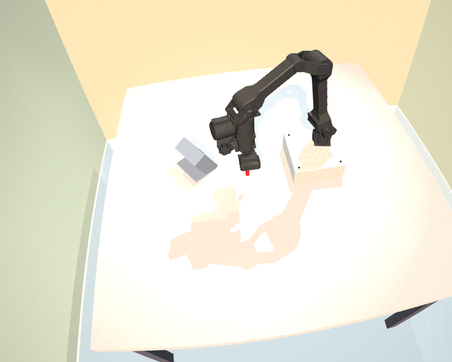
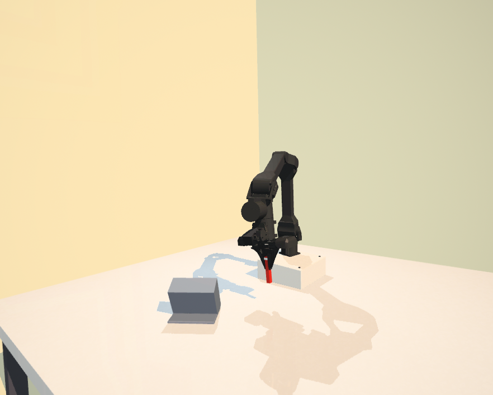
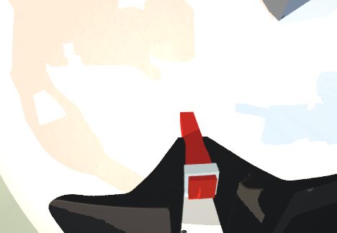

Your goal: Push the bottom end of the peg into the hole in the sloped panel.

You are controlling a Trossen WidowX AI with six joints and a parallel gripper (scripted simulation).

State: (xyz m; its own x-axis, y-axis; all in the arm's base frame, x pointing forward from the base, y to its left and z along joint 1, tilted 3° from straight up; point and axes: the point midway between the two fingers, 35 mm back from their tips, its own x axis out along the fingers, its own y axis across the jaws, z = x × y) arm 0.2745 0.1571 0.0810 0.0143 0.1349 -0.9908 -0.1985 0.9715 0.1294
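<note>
The grey sloped panel is 200 mm ahead of my gripper tip, 100 mm to the right of it and 70 mm below it. From my gripper tip the other things lie so: red square peg 20 mm above.
</note>
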